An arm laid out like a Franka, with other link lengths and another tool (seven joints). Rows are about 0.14 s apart.
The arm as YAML. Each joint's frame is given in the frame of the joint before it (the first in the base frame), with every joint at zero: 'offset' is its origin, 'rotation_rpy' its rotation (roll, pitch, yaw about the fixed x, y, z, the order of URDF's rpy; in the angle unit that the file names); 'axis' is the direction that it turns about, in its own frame. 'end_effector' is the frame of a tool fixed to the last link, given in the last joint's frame.
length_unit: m
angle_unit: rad
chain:
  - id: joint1
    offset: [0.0, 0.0, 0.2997]
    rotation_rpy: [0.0, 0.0, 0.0]
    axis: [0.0, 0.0, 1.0]
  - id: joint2
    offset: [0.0, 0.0, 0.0]
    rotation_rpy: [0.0, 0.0, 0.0]
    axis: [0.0, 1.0, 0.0]
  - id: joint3
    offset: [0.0, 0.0, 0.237]
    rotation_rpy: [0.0, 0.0, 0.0]
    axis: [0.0, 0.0, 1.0]
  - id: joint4
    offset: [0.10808, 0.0, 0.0]
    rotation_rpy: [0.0, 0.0, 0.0]
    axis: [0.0, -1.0, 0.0]
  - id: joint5
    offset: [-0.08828, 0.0, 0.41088]
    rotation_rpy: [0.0, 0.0, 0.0]
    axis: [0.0, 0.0, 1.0]
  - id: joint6
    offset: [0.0, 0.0, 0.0]
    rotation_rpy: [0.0, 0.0, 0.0]
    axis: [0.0, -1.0, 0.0]
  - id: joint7
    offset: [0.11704, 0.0, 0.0]
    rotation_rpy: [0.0, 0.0, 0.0]
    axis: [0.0, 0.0, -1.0]
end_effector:
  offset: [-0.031, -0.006, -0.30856]
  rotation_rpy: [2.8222, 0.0, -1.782]
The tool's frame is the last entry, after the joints.
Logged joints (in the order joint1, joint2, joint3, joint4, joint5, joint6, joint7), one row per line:
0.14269 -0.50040 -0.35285 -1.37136 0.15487 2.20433 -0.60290
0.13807 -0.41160 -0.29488 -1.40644 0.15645 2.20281 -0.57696
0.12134 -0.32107 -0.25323 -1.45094 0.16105 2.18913 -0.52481
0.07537 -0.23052 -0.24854 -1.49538 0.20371 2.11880 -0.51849
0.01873 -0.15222 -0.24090 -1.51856 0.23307 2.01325 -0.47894
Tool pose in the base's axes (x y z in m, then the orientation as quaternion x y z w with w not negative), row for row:
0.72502 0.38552 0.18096 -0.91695 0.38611 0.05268 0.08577
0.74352 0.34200 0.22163 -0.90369 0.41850 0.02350 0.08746
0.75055 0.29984 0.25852 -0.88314 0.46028 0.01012 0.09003
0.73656 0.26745 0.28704 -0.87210 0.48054 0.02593 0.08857
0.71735 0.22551 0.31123 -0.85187 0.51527 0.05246 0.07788
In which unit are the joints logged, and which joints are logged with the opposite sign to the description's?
The joints are logged in radians. Opposite sign: joint2, joint3.
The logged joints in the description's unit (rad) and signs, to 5 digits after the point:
0.14269 0.50040 0.35285 -1.37136 0.15487 2.20433 -0.60290
0.13807 0.41160 0.29488 -1.40644 0.15645 2.20281 -0.57696
0.12134 0.32107 0.25323 -1.45094 0.16105 2.18913 -0.52481
0.07537 0.23052 0.24854 -1.49538 0.20371 2.11880 -0.51849
0.01873 0.15222 0.24090 -1.51856 0.23307 2.01325 -0.47894

